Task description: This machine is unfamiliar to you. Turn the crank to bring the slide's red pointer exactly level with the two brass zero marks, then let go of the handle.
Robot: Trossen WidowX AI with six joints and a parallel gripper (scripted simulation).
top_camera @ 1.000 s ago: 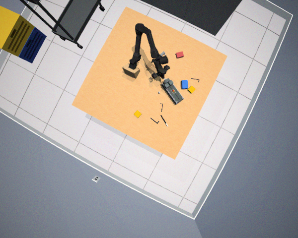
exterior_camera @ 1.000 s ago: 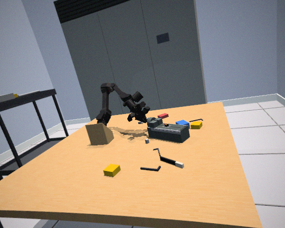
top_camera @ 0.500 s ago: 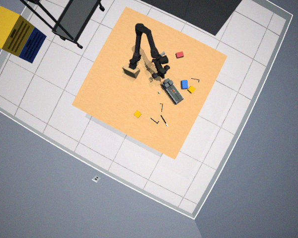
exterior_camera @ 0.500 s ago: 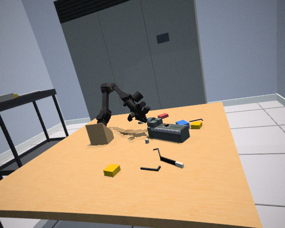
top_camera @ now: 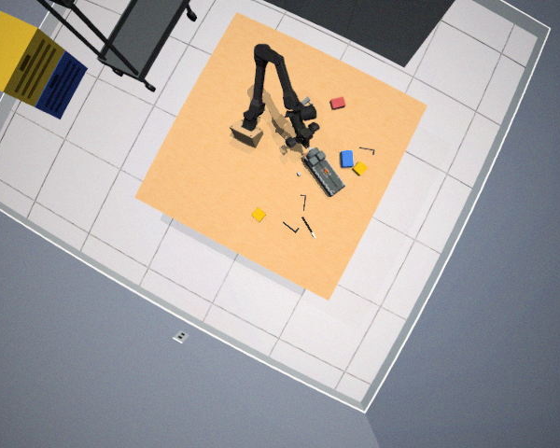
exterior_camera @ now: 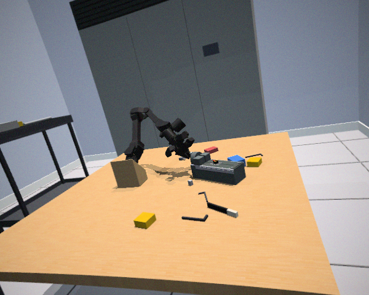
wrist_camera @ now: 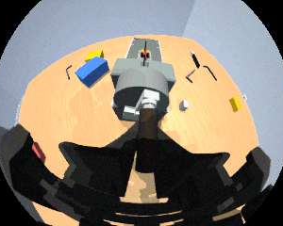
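My gripper tip is 3 cm below the dark crank handle, 2 cm past it and 1 cm to the right of it. Round my gripper tip: small grey cube 13 cm to the right, 8 cm below, 1 cm ahead; blue block 23 cm ahead, 7 cm below, 6 cm to the left; red pointer 14 cm ahead, 7 cm to the right, 1 cm below.
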